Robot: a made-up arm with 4 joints.
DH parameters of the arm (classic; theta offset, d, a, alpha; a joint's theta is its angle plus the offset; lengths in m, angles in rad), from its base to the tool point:
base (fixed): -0.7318 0 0.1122 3.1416
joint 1: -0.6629 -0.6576 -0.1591 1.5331
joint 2: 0 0.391 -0.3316 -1.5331
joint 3: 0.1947 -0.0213 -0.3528 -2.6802
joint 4: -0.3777 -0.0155 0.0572 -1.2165
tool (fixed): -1.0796 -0.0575 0 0
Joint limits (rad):
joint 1: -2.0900..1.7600
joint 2: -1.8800..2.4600
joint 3: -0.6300..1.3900
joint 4: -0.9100..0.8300
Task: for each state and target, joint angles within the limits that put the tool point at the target. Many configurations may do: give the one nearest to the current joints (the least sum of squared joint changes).
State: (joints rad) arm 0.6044 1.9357 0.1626 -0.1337
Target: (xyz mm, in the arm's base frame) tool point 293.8 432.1 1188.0
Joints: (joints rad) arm 0.0740 2.1205 0.3341 0.1112
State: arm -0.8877 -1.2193 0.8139 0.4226
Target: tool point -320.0 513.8 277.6
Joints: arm -0.3073 -1.2556 1.3487 0.4859
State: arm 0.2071 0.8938 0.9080 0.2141
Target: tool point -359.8 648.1 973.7
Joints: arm 0.0662 0.7905 0.8972 0.2178
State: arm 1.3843 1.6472 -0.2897 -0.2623
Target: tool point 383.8 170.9 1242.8
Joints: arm 1.7075 1.4151 -0.5965 -0.0373
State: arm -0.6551 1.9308 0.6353 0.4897
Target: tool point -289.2 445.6 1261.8
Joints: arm -0.3339 1.5295 0.5167 -0.3400
